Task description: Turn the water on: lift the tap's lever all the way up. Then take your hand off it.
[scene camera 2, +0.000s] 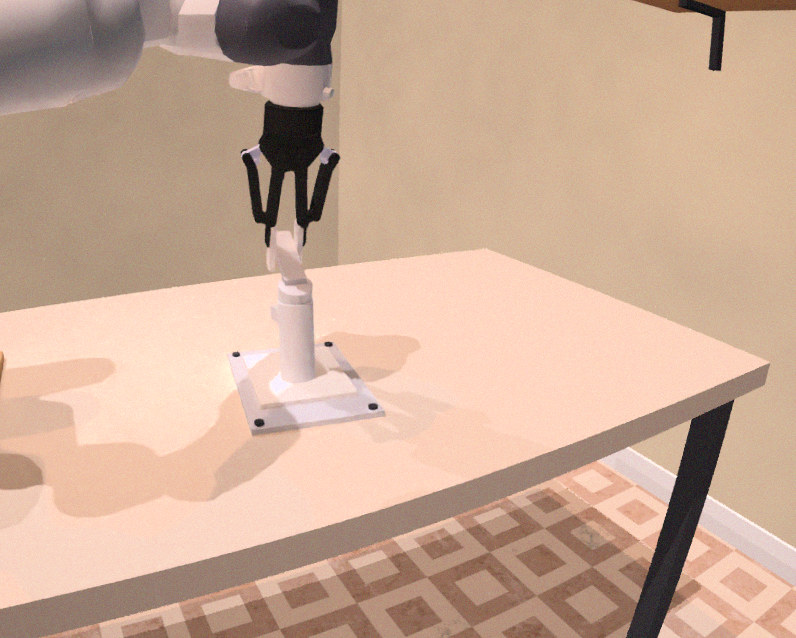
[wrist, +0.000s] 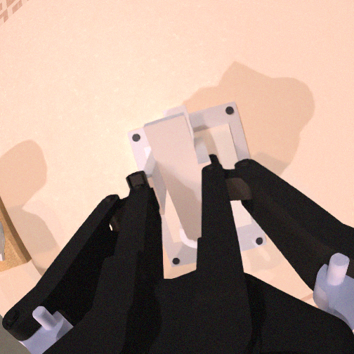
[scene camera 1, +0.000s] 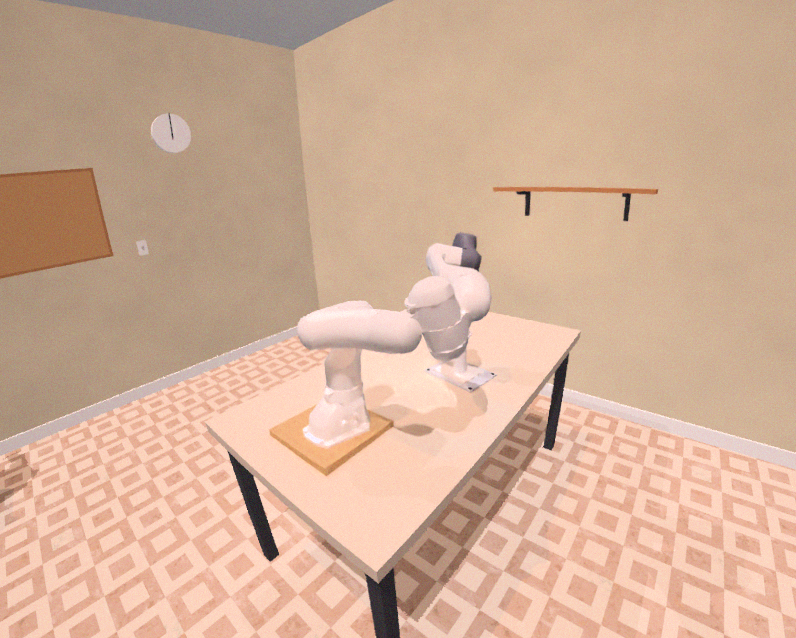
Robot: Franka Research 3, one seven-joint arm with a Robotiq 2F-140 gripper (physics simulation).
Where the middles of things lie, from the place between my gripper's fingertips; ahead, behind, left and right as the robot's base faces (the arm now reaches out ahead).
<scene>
The tap lever [wrist: 169, 137] is 30 mm to the right of my hand, 10 mm behind it and 10 mm above it. The rest, counted from my hand: base plate [scene camera 2: 364, 406]: 140 mm below, 70 mm to the right, 10 mm behind.
</scene>
